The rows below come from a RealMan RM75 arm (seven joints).
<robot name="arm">
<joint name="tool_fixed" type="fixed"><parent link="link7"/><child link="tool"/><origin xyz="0 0 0"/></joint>
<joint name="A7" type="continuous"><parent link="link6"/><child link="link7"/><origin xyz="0 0 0.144"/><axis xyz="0 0 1"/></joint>
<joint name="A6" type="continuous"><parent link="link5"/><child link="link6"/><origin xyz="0 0 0"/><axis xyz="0 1 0"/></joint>
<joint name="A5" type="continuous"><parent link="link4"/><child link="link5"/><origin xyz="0 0 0.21"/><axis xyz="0 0 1"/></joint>
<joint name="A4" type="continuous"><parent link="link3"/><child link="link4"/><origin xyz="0 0 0"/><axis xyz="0 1 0"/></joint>
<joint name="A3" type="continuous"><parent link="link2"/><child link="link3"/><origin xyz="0 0 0.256"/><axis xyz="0 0 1"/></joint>
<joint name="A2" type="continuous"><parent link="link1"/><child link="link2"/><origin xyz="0 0 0"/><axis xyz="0 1 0"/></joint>
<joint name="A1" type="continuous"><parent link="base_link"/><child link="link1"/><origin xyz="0 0 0.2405"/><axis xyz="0 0 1"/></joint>
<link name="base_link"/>
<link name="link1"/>
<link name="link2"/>
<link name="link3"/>
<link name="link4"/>
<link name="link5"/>
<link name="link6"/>
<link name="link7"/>
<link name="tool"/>
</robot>
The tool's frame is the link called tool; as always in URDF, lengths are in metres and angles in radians. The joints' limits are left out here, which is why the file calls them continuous.
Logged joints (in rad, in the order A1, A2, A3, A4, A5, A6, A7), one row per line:
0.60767 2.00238 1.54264 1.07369 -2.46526 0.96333 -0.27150
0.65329 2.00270 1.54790 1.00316 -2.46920 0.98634 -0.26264
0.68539 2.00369 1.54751 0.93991 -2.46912 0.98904 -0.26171
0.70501 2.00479 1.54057 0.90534 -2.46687 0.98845 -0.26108
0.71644 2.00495 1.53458 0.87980 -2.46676 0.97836 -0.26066
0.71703 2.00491 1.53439 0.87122 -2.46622 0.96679 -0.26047
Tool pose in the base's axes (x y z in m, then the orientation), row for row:
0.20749 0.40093 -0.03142 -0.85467 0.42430 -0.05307 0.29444
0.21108 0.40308 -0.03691 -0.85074 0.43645 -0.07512 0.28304
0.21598 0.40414 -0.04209 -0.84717 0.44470 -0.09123 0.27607
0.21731 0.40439 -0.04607 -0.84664 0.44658 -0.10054 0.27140
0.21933 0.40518 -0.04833 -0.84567 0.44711 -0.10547 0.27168
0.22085 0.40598 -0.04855 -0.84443 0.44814 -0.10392 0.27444
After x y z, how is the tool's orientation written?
As a quaternion, x y z w.
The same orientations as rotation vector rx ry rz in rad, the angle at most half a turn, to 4 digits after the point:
-2.2750 1.1294 -0.1413
-2.2775 1.1684 -0.2011
-2.2760 1.1947 -0.2451
-2.2800 1.2026 -0.2708
-2.2770 1.2039 -0.2840
-2.2705 1.2050 -0.2794

